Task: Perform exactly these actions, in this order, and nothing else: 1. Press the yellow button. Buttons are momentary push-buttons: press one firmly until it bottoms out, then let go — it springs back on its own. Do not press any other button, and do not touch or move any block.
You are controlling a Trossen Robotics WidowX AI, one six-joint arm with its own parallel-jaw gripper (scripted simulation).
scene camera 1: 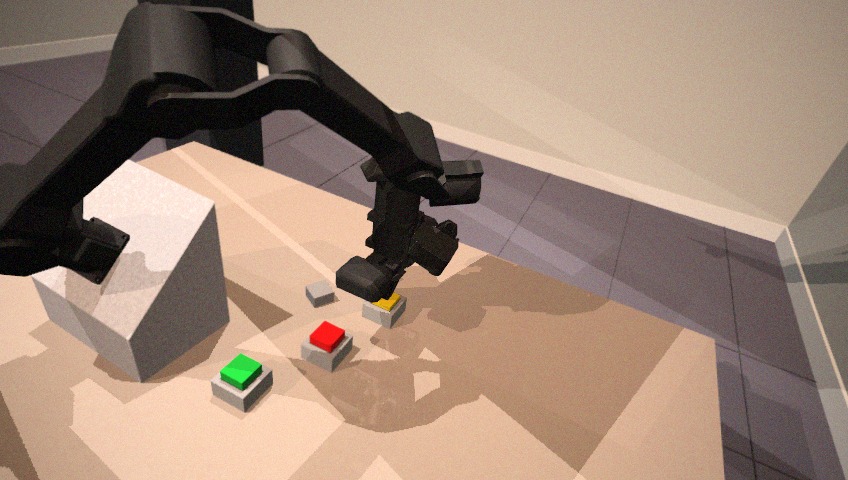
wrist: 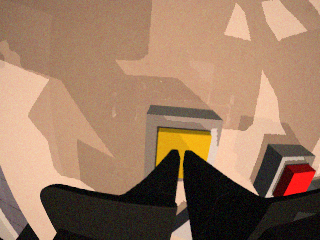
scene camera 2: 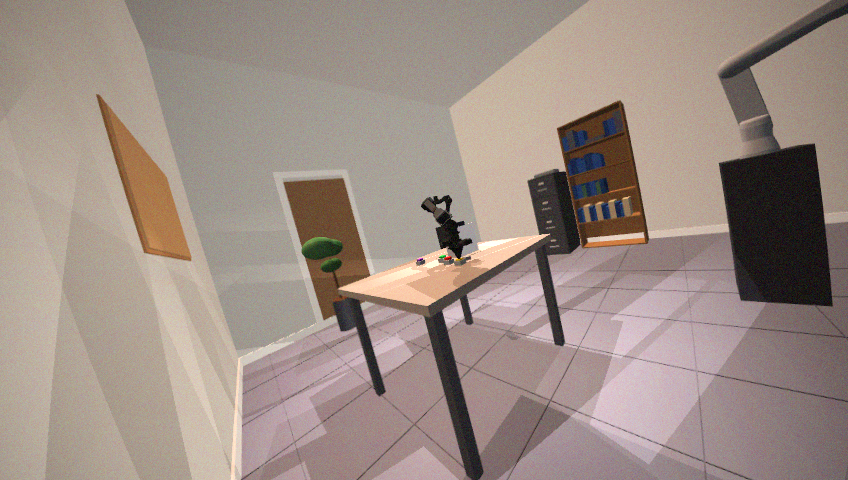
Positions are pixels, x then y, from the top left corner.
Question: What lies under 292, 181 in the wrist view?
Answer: A red button.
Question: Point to a green button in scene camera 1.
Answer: At 241, 371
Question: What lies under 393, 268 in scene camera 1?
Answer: The gripper.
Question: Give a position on a yellow button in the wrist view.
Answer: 198, 142
